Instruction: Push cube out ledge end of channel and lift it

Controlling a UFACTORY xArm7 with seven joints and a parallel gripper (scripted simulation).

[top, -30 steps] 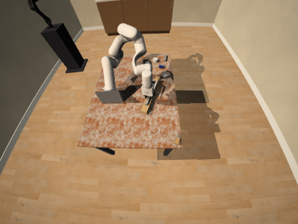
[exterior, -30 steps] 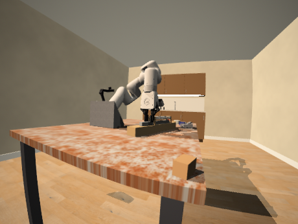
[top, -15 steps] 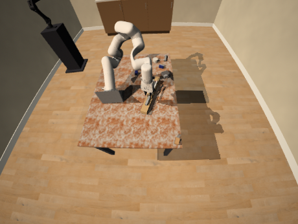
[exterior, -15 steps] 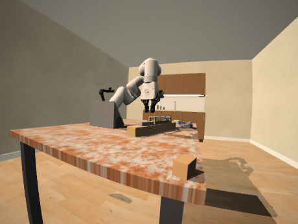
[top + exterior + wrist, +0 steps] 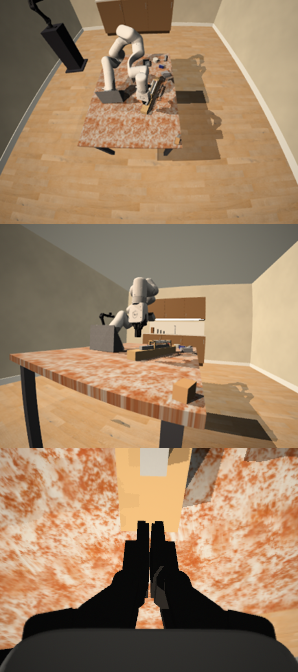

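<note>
The red cube is 12 cm ahead of my hand, 30 cm to the left of it and 8 cm below it. Also, from my hand: tan block (25 cm ahead, 31 cm to the right, 12 cm below); then channel (8 cm ahead, 20 cm to the left, 8 cm below); then pale grey stick (4 cm ahead, 9 cm to the left, 8 cm below).
</note>
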